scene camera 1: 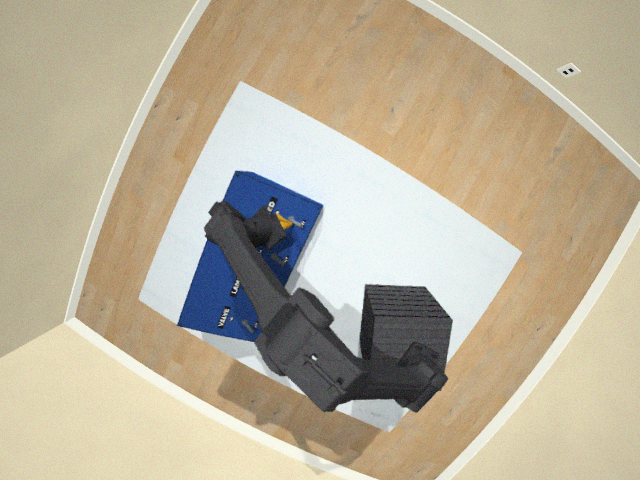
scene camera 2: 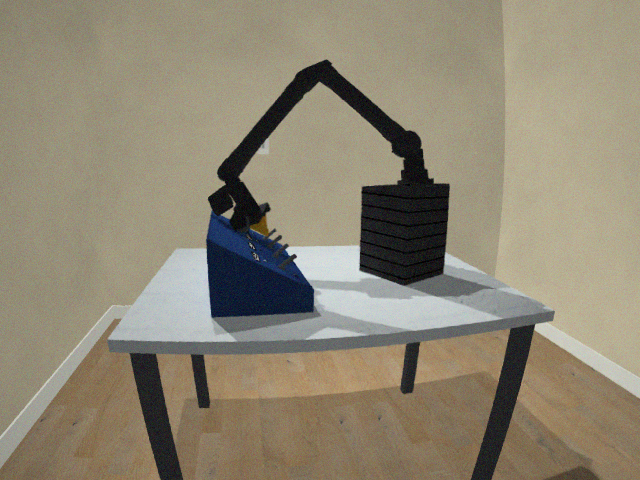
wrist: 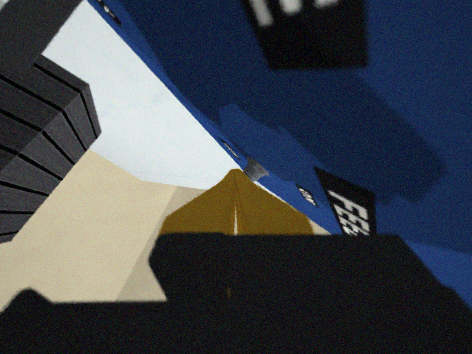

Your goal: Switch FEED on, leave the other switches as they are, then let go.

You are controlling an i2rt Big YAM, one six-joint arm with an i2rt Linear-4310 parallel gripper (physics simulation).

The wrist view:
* my gripper: 235, 176
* blue sloped switch panel: 351, 119
